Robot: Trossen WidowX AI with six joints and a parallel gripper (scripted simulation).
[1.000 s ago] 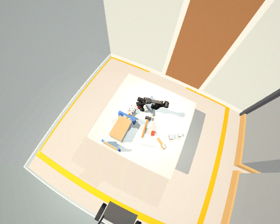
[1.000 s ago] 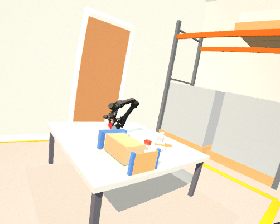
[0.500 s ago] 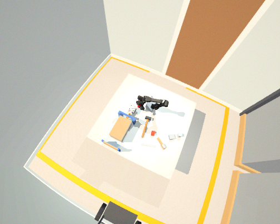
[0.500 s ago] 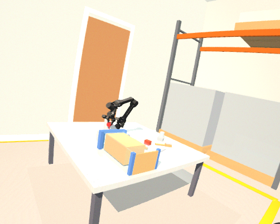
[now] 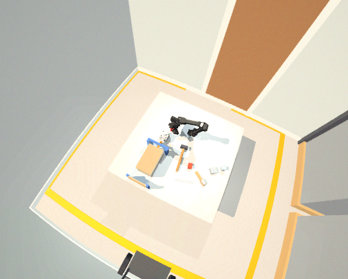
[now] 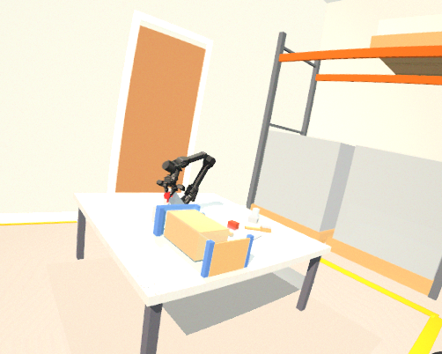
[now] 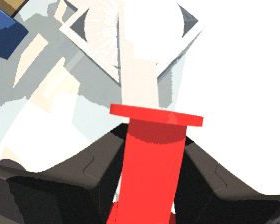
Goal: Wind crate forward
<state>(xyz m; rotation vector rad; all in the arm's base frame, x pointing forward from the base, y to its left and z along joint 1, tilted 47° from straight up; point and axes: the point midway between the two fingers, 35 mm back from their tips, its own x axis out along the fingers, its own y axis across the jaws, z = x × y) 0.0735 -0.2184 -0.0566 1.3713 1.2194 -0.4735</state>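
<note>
Right now the winch handle is 20 mm ahead of my gripper tip, 10 mm to the right of it and 30 mm below it. The rest, counted from my gripper tip: winch (40 mm ahead, 70 mm to the right, 100 mm below); then red grip (10 mm behind, 10 mm to the left); then cubby (460 mm ahead, 90 mm to the right, 50 mm below).
</note>
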